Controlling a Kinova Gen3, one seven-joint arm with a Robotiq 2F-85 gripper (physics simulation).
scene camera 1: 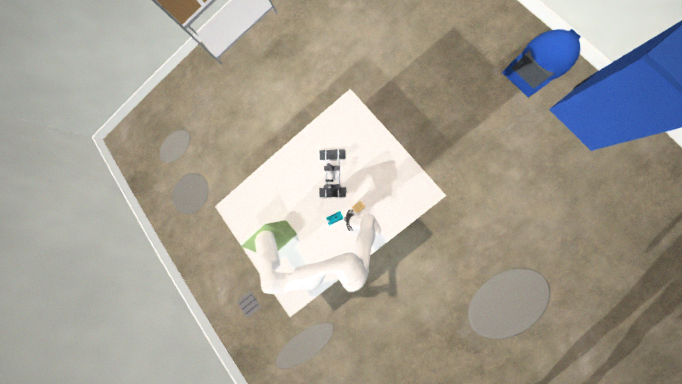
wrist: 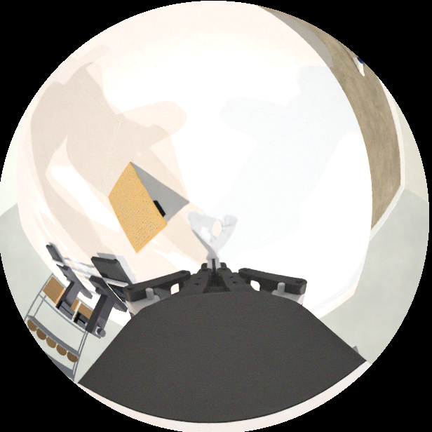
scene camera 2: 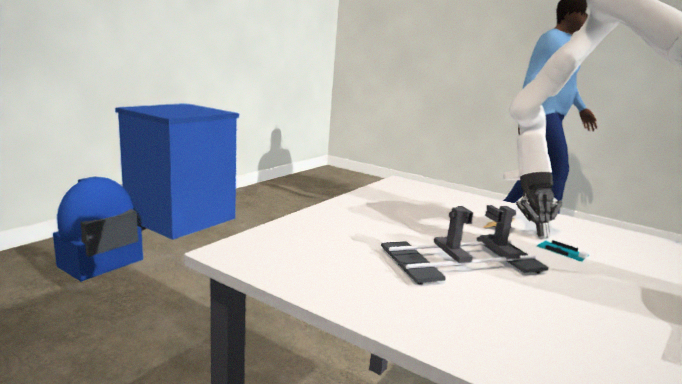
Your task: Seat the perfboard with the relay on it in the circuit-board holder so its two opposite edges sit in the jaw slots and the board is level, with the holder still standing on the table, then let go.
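Places are measured from the arm's base along level axes (x right, y ahead, z up), in metres.
Pixels of known places: gripper, fingertip midpoint: (scene camera 1: pixel 344 218) (scene camera 2: pixel 544 238); arm's base at its link origin: (scene camera 1: pixel 265 237).
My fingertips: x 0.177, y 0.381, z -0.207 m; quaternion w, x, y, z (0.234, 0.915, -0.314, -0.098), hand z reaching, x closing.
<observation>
For each thing: its top centre in the pictures, then the offset to it from my fingertips. Level surfaces: height alone.
- perfboard at its top centre: (scene camera 2: pixel 501 217) (scene camera 1: pixel 357 207) dx -0.006, dy +0.107, dz +0.027 m
- dark circuit-board holder at its top centre: (scene camera 2: pixel 471 208) (scene camera 1: pixel 328 170) dx -0.272, dy +0.110, dz +0.113 m
- teal circuit board at its top centre: (scene camera 2: pixel 564 246) (scene camera 1: pixel 334 218) dx -0.041, dy -0.050, dz +0.009 m
- white table at its surface level: dz -0.004 m
The perfboard (scene camera 1: pixel 358 206) (scene camera 2: pixel 491 225) (wrist: pixel 137 207) is orange-yellow. In the wrist view it stands tilted on the table, its dotted face up, with part of the black relay showing beneath its right edge. The dark circuit-board holder (scene camera 1: pixel 332 154) (scene camera 2: pixel 455 232) (wrist: pixel 112 270) stands on the table with two rails and two upright jaws, and no board sits between them. My gripper (scene camera 1: pixel 347 220) (scene camera 2: pixel 543 235) (wrist: pixel 213 266) is shut and empty, pointing down close above the table, beside the perfboard and apart from it.
A teal circuit board (scene camera 1: pixel 334 218) (scene camera 2: pixel 562 250) lies on the white table (scene camera 1: pixel 400 190) (scene camera 2: pixel 325 280) close to the gripper, on the side away from the perfboard. A green item (scene camera 1: pixel 284 233) lies by the arm's base. A person (scene camera 2: pixel 545 55) stands behind the table.
</observation>
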